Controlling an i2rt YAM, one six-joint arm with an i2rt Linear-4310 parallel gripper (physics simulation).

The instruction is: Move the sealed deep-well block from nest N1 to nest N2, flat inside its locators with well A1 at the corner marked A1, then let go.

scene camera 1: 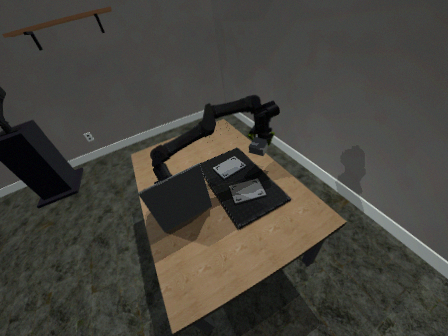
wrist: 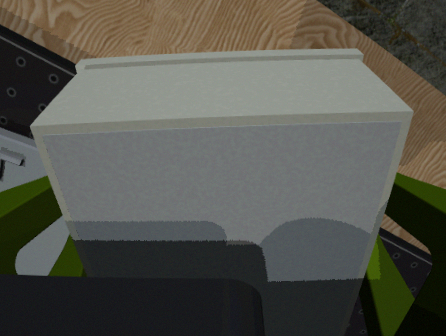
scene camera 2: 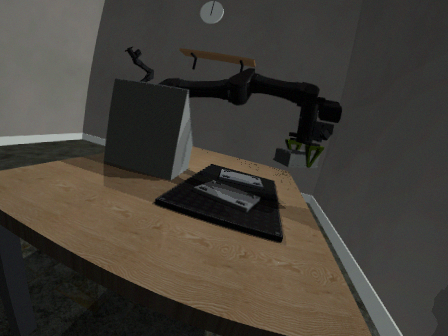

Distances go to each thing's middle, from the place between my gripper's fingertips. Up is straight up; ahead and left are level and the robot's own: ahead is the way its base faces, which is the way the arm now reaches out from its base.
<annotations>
Right now the grey deep-well block [wrist: 272, 167] is 20 mm behind my hand, 20 mm above it and 10 mm to the right of it. The rest, counted from my hand: grey nest plate [scene camera 2: 236, 198]: 200 mm behind, 160 mm to the right, 120 mm below.
</annotations>
